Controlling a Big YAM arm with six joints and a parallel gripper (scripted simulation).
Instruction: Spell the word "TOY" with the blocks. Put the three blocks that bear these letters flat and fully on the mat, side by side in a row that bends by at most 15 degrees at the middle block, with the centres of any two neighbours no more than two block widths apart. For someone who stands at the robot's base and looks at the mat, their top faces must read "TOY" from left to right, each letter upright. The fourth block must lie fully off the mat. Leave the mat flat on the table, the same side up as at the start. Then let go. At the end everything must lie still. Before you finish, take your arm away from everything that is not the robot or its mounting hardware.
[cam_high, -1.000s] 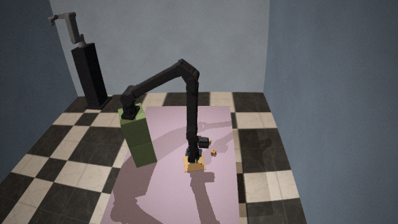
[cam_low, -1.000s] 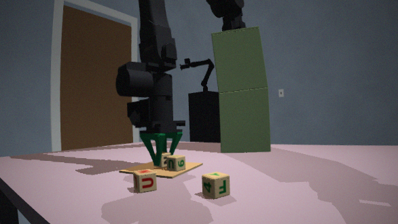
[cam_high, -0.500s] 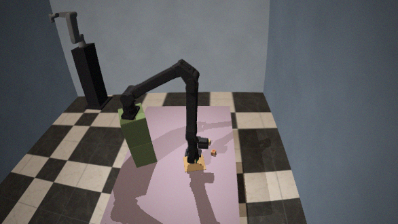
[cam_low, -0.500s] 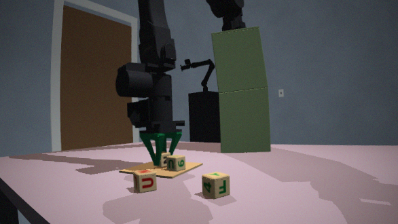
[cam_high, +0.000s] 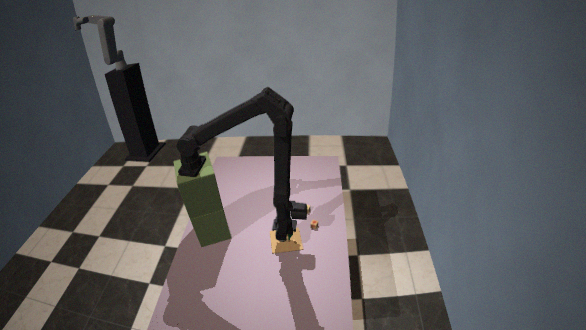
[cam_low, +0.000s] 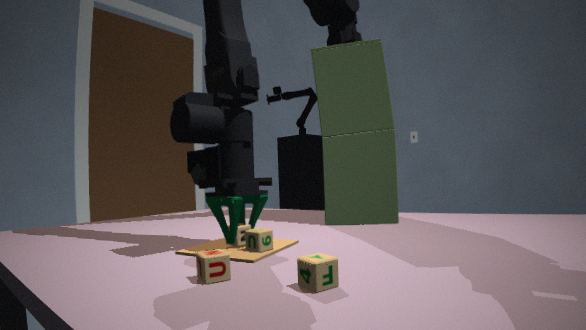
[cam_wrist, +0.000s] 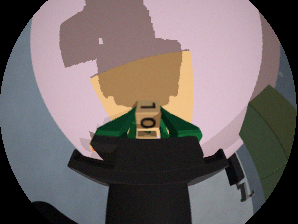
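Right now the black-lettered block is right at my hand. The rest, counted from my hand: letter block (7 cm ahead, 21 cm to the left); tan mat (2 cm below).
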